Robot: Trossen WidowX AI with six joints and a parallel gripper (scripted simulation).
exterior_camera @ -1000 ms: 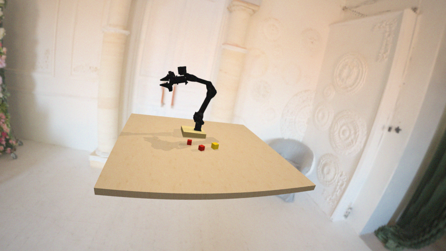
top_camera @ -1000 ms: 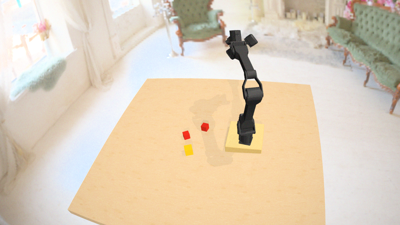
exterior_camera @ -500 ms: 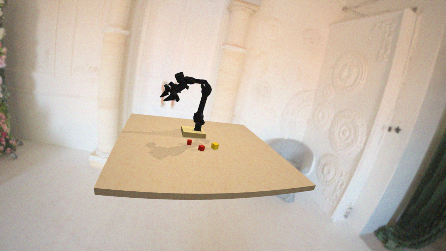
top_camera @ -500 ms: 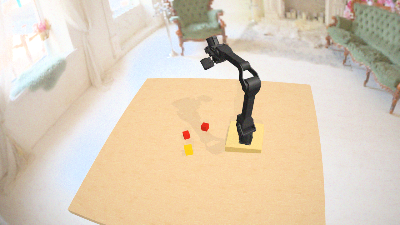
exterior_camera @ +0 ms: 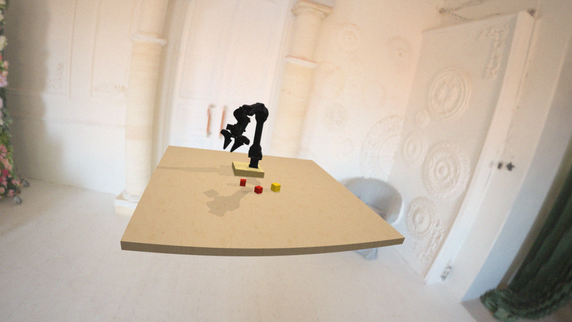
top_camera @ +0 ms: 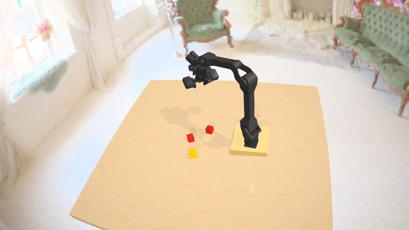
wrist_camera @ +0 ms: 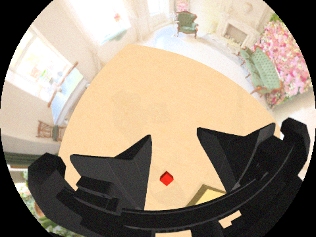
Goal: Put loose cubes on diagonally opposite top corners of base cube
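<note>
The red cube lies 20 cm to the left of my gripper tip and 20 cm below it. Round my gripper tip: yellow base cube: 31 cm to the left, 20 cm below, 6 cm behind.
</note>
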